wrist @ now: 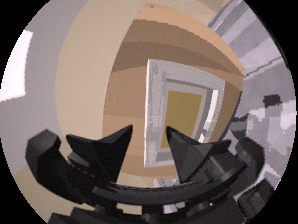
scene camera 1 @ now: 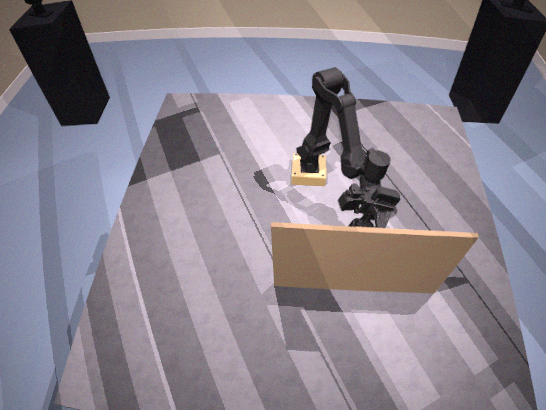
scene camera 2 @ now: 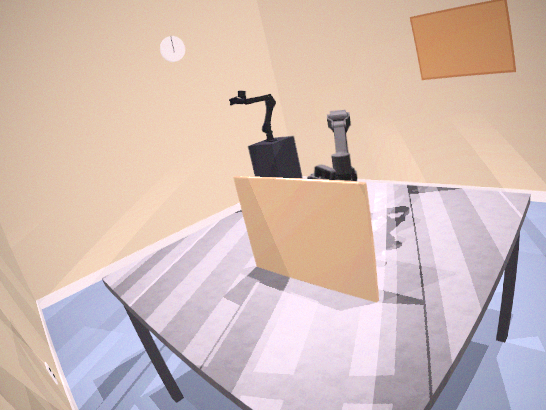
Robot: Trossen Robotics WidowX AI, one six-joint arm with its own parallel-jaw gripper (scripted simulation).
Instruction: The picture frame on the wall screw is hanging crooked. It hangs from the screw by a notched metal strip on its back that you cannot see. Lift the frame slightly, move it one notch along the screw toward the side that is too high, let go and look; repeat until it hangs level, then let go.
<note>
In view: the gripper [scene camera 1: 374,241], a picture frame [wrist: 188,99] and a tan wall panel [wrist: 182,39].
The gripper is seen too in the wrist view [wrist: 149,128]. Scene camera 1 does not show the picture frame, which is hidden by the tan wall panel. Scene camera 2 does not show the picture frame, which is hidden by the tan wall panel.
</note>
